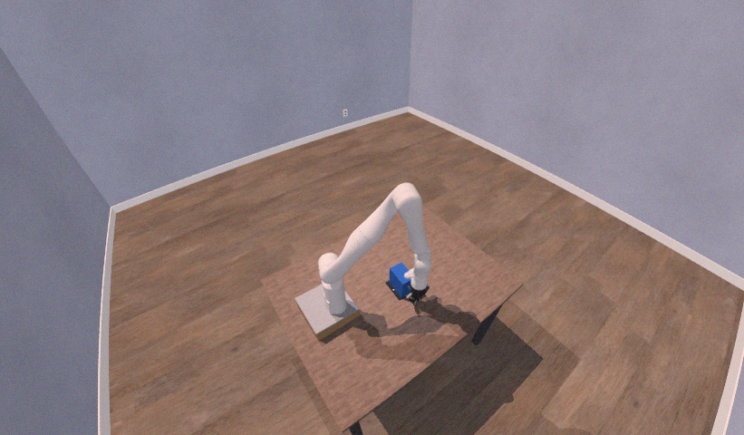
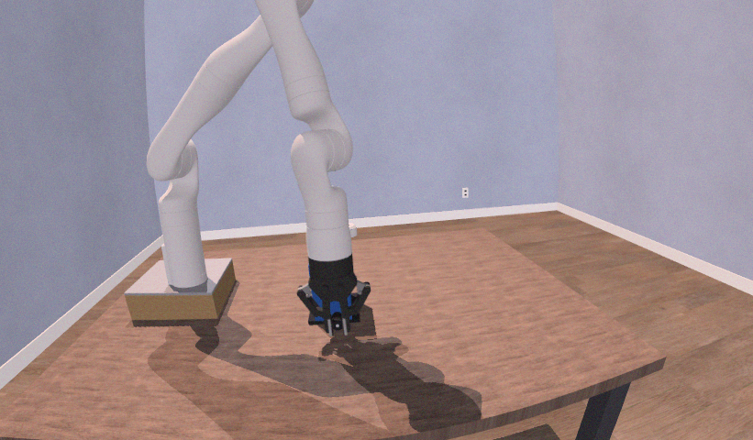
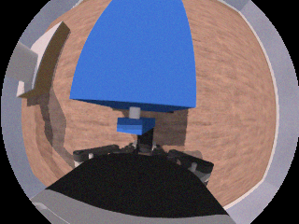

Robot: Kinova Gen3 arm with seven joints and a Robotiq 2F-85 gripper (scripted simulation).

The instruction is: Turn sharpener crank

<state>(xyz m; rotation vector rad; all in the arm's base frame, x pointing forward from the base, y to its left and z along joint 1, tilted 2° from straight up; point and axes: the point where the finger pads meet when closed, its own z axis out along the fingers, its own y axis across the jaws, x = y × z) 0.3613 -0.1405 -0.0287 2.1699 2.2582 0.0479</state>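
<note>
Now: the crank knob 2 cm to the left of my hand. The rest, counted from my hand: crank 2 cm to the left, 1 cm above.
</note>
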